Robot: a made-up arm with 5 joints.
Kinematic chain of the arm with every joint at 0, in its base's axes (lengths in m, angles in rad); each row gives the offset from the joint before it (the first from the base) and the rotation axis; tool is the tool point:
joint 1: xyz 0 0 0.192 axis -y
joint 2: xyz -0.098 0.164 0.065 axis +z
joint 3: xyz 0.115 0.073 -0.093 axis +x
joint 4: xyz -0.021 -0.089 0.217 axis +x
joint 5: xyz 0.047 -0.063 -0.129 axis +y
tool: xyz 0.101 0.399 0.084
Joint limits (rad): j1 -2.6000..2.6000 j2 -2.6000..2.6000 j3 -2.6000..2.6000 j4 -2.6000..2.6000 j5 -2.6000..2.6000
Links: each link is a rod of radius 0.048 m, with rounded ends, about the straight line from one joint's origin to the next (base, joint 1, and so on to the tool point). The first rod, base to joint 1, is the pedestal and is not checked.
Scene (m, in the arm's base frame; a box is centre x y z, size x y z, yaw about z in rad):
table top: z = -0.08
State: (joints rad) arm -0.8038 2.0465 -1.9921 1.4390 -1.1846
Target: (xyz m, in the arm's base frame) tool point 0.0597 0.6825 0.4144
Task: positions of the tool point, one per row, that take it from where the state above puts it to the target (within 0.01 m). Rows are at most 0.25 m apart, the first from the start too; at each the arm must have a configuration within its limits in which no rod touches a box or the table.
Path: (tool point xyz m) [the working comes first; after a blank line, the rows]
Joints at the target: -1.2567 0.3973 -0.8783 0.7203 -1.0924
Straight joint move there: clear.

1: -0.5680 0.1454 0.6392
2: -0.4710 0.3131 0.7019
3: -0.3422 0.4664 0.7051
4: -0.1992 0.5868 0.6502
5: -0.0601 0.6610 0.5475
6: 0.0597 0.6825 0.4144

